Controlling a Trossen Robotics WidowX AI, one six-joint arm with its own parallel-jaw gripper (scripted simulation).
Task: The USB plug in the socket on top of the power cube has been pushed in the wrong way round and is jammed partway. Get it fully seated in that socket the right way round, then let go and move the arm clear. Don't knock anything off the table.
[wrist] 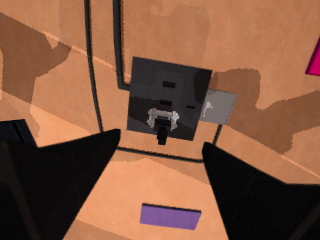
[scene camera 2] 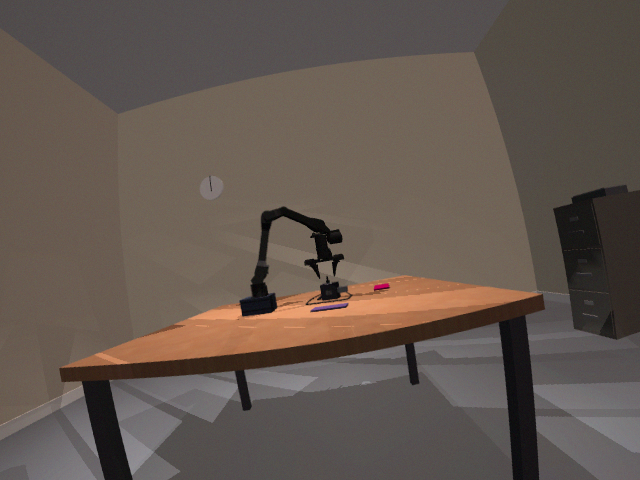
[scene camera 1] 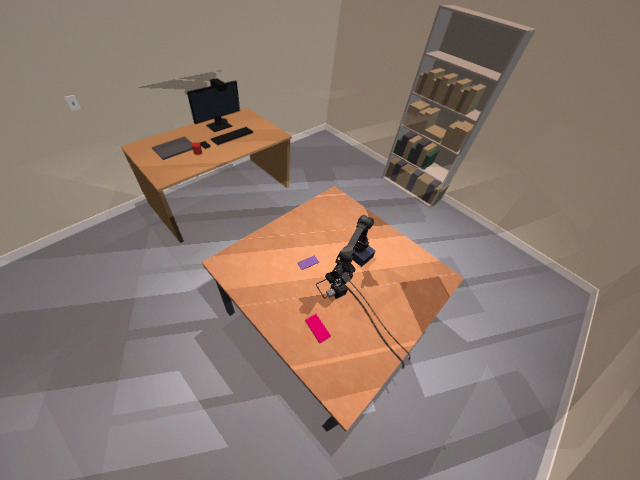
The gripper is open and holds nothing. Also in view: a purple flat block.
